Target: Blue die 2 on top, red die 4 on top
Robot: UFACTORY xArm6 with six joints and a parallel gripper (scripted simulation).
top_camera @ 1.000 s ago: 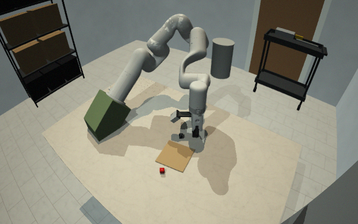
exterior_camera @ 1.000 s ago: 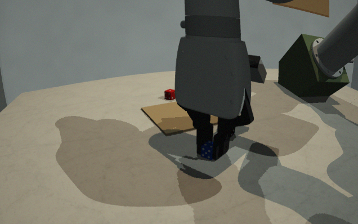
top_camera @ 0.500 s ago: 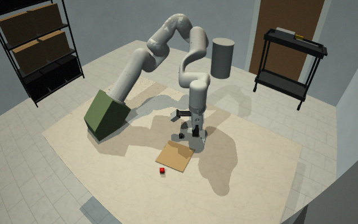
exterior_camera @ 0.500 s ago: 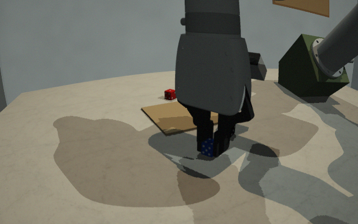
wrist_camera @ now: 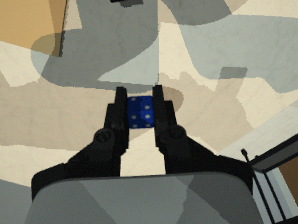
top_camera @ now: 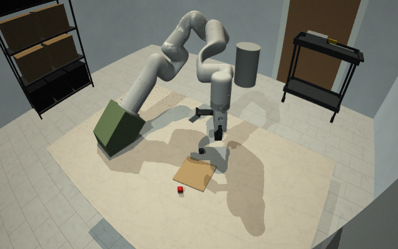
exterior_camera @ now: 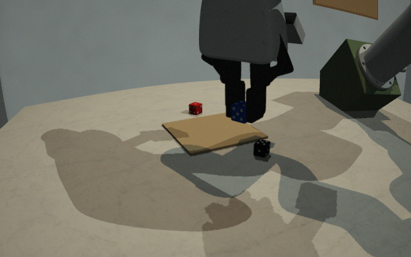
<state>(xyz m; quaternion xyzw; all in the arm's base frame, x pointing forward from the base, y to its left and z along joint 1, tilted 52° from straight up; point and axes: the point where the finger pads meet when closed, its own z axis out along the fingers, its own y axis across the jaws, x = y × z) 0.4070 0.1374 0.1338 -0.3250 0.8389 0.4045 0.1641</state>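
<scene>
Right now my hand is 4 cm past the black die, 6 cm to the left of it and 9 cm above it. Also, from my hand: blue die 1 cm below; then tan mat 2 cm ahead, 16 cm to the right, 10 cm below; then red die 3 cm ahead, 27 cm to the right, 9 cm below.
</scene>
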